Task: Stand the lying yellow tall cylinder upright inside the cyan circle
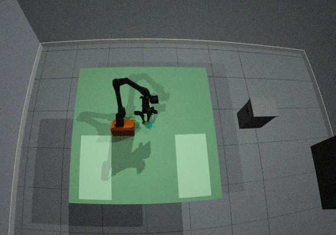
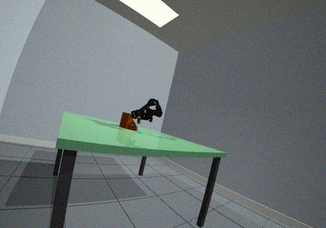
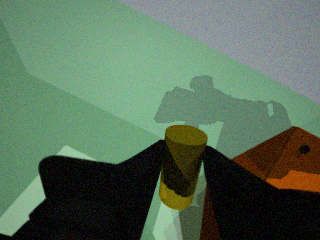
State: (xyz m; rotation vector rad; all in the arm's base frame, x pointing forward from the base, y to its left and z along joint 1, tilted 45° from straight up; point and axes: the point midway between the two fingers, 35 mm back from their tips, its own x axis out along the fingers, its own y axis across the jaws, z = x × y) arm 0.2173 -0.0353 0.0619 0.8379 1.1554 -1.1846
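Now: gripper tip 14 cm above the cyan circle, 3 cm to the right of it and 3 cm short of it. Also, from my gripper tip: yellow cylinder 2 cm below, 1 cm to the left, 1 cm behind.
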